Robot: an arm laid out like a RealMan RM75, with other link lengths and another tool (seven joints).
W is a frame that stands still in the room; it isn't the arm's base.
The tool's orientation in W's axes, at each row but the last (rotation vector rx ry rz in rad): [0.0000 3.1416 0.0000]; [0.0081 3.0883 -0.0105]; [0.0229 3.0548 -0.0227]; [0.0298 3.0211 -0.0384]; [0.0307 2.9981 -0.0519]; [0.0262 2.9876 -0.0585]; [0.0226 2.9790 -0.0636]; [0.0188 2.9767 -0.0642]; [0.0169 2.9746 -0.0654]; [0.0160 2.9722 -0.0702]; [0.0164 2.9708 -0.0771]
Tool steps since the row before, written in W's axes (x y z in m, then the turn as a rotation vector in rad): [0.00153 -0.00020 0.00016 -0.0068 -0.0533 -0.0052]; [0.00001 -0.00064 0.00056 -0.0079 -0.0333 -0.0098]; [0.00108 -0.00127 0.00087 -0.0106 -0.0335 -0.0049]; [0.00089 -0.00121 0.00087 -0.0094 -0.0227 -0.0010]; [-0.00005 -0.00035 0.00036 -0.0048 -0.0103 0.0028]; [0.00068 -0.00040 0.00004 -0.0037 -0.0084 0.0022]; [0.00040 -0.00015 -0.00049 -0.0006 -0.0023 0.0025]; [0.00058 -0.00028 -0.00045 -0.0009 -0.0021 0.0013]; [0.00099 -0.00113 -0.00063 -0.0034 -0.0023 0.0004]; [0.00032 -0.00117 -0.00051 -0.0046 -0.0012 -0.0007]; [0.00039 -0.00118 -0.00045 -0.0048 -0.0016 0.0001]
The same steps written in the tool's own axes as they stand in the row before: [-0.00153 -0.00020 -0.00016 0.0068 -0.0533 0.0052]; [-0.00004 -0.00064 -0.00055 0.0082 -0.0333 0.0096]; [-0.00117 -0.00127 -0.00075 0.0105 -0.0336 0.0045]; [-0.00101 -0.00121 -0.00072 0.0090 -0.0229 0.0005]; [-0.00001 -0.00036 -0.00035 0.0042 -0.0105 -0.0031]; [-0.00068 -0.00039 0.00008 0.0032 -0.0086 -0.0024]; [-0.00032 -0.00012 0.00055 0.0002 -0.0024 -0.0025]; [-0.00050 -0.00025 0.00055 0.0007 -0.0022 -0.0013]; [-0.00088 -0.00109 0.00083 0.0033 -0.0024 -0.0009]; [-0.00024 -0.00114 0.00061 0.0046 -0.0012 0.0000]; [-0.00032 -0.00115 0.00057 0.0047 -0.0017 -0.0008]
